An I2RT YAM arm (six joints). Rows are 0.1 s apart.
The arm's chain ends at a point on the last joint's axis. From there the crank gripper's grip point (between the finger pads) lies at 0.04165 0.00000 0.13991 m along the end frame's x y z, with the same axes.
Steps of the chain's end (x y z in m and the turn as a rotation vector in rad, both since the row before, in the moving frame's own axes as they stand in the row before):
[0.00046 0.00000 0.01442 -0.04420 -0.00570 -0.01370]
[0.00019 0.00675 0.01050 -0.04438 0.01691 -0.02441]
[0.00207 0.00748 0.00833 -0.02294 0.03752 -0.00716]
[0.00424 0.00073 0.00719 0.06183 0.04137 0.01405]
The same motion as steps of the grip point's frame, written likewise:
[-0.00030 0.00562 0.01453 -0.04420 -0.00570 -0.01370]
[0.00261 0.01190 0.00966 -0.04438 0.01691 -0.02441]
[0.00730 0.01035 0.00664 -0.02294 0.03752 -0.00716]
[0.01004 -0.00723 0.00510 0.06183 0.04137 0.01405]

